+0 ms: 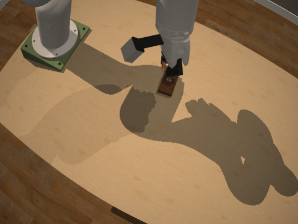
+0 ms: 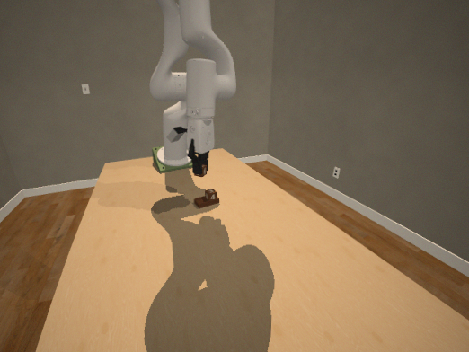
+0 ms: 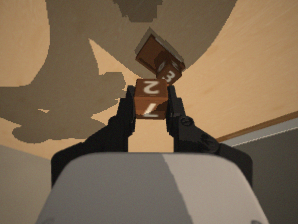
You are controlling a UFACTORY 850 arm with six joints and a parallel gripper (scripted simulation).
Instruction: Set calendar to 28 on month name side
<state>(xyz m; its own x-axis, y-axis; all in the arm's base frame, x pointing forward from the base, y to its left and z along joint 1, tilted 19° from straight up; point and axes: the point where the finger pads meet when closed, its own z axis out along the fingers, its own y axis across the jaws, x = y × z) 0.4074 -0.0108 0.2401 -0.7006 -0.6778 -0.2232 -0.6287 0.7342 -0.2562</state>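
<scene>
Right now my hand is 13 cm above the tray and 2 cm to the right of it.
</scene>
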